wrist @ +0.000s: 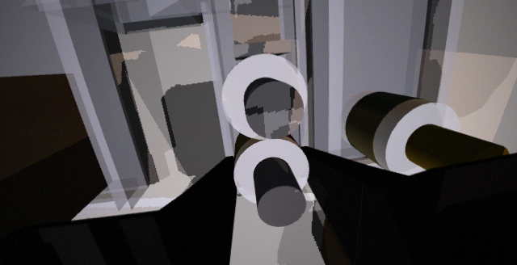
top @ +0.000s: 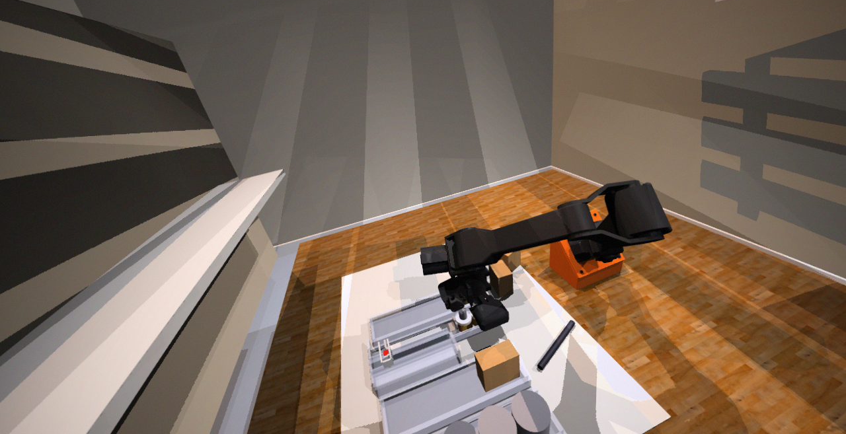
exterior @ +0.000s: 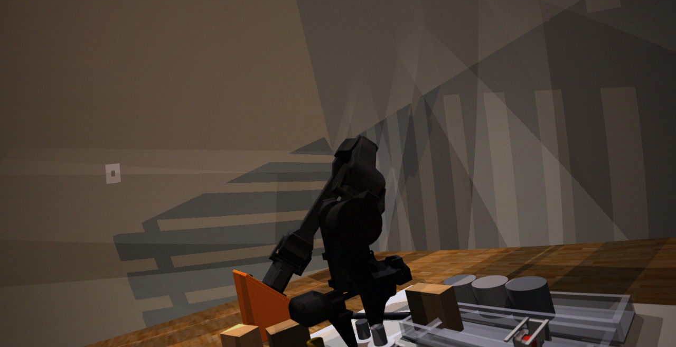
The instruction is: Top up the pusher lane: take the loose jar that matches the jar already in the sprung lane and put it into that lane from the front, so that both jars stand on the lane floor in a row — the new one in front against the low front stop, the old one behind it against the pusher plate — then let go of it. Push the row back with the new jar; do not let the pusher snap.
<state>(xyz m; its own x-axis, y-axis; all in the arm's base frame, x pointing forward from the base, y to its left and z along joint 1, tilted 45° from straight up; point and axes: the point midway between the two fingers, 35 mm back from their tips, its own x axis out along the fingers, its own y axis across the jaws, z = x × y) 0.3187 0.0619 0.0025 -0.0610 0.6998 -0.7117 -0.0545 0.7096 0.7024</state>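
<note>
My gripper tip is now 130 mm to the right of the brown box, 10 mm below it and 10 mm short of it. Also, from my gripper tip: pusher plate 140 mm ahead, 40 mm to the left, 20 mm above; then lane 140 mm ahead, 30 mm to the left, 10 mm below; then black rod 130 mm behind, 110 mm to the left, 20 mm below.
</note>
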